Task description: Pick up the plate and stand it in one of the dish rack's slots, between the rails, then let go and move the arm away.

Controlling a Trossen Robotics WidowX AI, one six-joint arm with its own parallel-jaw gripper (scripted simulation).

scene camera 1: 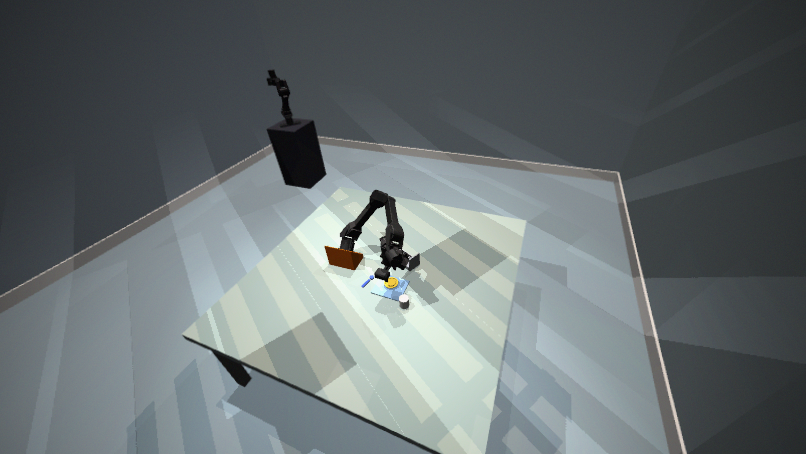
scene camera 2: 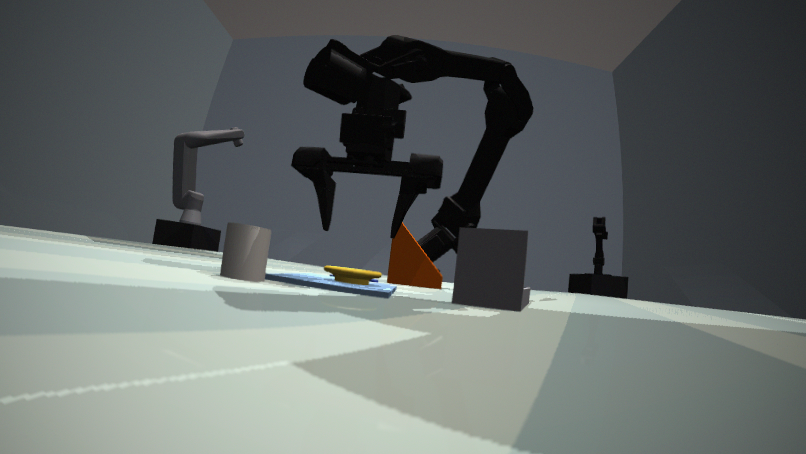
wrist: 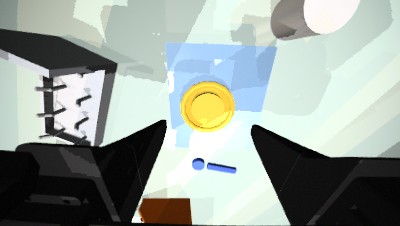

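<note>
You'd see a yellow plate [wrist: 208, 106] here, and there's a grey dish rack [scene camera 2: 490, 265] as well. The gripper [scene camera 2: 358, 234] is open and it's holding nothing; the wrist view has the gripper [wrist: 209, 126] too.
</note>
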